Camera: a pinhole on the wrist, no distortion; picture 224 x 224 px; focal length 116.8 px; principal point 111.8 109.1 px. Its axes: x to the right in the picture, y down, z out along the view. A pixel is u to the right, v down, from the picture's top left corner.
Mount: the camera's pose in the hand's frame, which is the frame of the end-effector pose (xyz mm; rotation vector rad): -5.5 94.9 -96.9 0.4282 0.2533 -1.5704
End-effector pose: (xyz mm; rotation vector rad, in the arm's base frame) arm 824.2 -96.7 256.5 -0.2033 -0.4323 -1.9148
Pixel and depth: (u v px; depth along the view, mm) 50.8 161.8 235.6
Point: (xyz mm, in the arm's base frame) 880.3 -124.2 465.9
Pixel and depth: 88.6 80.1 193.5
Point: 894.6 -14.1 322.9
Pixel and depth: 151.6 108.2 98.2
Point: 854.0 -98.1 234.6
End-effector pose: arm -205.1 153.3 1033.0 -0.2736 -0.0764 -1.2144
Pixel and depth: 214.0 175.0 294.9
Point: -406.7 -28.8 1178.6
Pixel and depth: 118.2 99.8 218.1
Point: -219.2 218.0 1114.0
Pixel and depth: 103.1 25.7 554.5
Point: -407.0 644.6 1319.0
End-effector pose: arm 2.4 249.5 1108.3 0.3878 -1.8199 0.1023
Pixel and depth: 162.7 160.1 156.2
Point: -17.3 200.9 1139.4
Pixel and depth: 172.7 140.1 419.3
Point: -106.2 -83.3 1068.0
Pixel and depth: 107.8 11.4 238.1
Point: -41.1 283.0 862.5
